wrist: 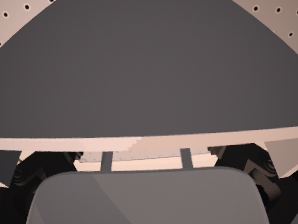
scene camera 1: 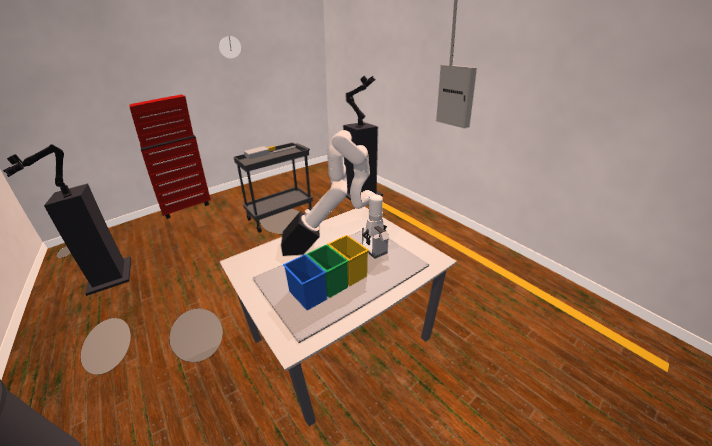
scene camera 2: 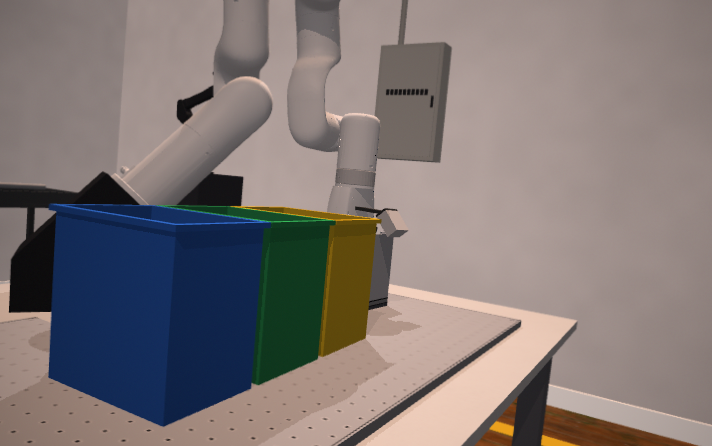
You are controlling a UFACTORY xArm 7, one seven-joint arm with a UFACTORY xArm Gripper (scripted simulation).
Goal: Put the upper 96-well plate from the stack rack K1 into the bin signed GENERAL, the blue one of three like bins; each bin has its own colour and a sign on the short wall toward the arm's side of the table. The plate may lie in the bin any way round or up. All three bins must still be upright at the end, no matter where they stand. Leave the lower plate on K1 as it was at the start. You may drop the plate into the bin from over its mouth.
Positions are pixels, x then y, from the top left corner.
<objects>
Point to a green bin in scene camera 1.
At 334, 264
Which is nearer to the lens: the blue bin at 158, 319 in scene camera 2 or the green bin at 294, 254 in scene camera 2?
The blue bin.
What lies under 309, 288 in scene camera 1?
A blue bin.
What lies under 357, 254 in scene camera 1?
A yellow bin.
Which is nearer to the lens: the green bin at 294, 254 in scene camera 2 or the yellow bin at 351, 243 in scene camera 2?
The green bin.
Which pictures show the blue bin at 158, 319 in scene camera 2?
Scene camera 1 and scene camera 2 only.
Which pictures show the yellow bin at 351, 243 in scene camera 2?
Scene camera 1 and scene camera 2 only.
</objects>
